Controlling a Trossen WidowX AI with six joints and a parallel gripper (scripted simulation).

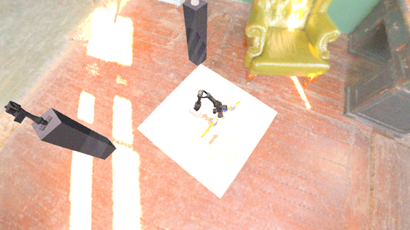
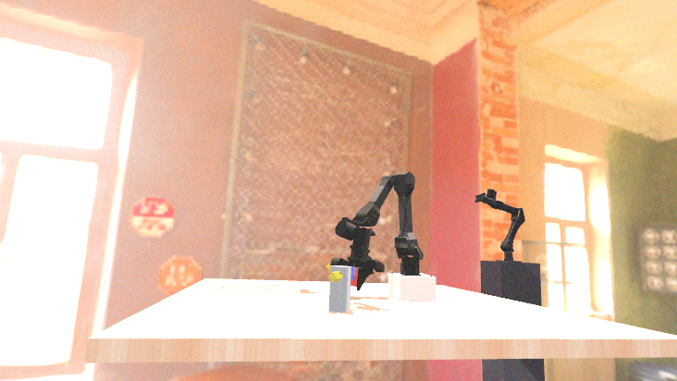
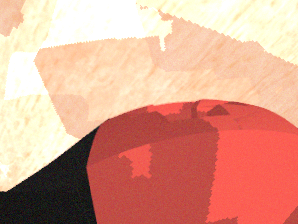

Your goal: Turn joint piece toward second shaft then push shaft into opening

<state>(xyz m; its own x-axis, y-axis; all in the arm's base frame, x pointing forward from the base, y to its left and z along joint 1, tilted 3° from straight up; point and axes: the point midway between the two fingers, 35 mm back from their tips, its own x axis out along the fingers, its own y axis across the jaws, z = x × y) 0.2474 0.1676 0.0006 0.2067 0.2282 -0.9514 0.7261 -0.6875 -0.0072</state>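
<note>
Right now my gripper tip is 4 cm below the red joint piece.
</note>
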